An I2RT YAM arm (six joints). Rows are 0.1 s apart.
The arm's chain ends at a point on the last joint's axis. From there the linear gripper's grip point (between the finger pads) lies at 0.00 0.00 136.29 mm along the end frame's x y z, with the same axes.
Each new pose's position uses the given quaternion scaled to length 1; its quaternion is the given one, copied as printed.
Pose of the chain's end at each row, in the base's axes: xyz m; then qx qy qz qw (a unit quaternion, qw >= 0):
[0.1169, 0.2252, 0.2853, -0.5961, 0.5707, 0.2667, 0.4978]
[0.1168, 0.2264, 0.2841, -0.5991, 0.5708, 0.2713, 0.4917]
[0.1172, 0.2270, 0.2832, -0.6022, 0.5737, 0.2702, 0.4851]
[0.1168, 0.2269, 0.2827, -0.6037, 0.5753, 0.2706, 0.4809]
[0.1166, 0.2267, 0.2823, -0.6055, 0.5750, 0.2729, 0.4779]
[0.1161, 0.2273, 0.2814, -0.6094, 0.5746, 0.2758, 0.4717]
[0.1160, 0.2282, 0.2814, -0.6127, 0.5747, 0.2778, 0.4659]
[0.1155, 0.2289, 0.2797, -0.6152, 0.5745, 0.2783, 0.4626]
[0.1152, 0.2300, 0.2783, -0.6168, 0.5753, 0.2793, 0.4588]
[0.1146, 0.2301, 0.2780, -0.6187, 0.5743, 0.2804, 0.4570]
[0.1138, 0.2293, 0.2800, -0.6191, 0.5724, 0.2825, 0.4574]
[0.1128, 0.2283, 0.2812, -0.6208, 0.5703, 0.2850, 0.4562]
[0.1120, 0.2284, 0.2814, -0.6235, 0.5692, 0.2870, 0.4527]
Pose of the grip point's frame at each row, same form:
[0.1510, 0.3476, 0.2359, -0.5961, 0.5707, 0.2667, 0.4978]
[0.1490, 0.3489, 0.2338, -0.5991, 0.5708, 0.2713, 0.4917]
[0.1487, 0.3489, 0.2309, -0.6022, 0.5737, 0.2702, 0.4851]
[0.1477, 0.3485, 0.2294, -0.6037, 0.5753, 0.2706, 0.4809]
[0.1465, 0.3483, 0.2286, -0.6055, 0.5750, 0.2729, 0.4779]
[0.1442, 0.3488, 0.2265, -0.6094, 0.5746, 0.2758, 0.4717]
[0.1426, 0.3495, 0.2253, -0.6127, 0.5747, 0.2778, 0.4659]
[0.1413, 0.3501, 0.2229, -0.6152, 0.5745, 0.2783, 0.4626]
[0.1402, 0.3509, 0.2207, -0.6168, 0.5753, 0.2793, 0.4588]
[0.1388, 0.3511, 0.2201, -0.6187, 0.5743, 0.2804, 0.4570]
[0.1375, 0.3506, 0.2225, -0.6191, 0.5724, 0.2825, 0.4574]
[0.1355, 0.3498, 0.2238, -0.6208, 0.5703, 0.2850, 0.4562]
[0.1335, 0.3499, 0.2234, -0.6235, 0.5692, 0.2870, 0.4527]

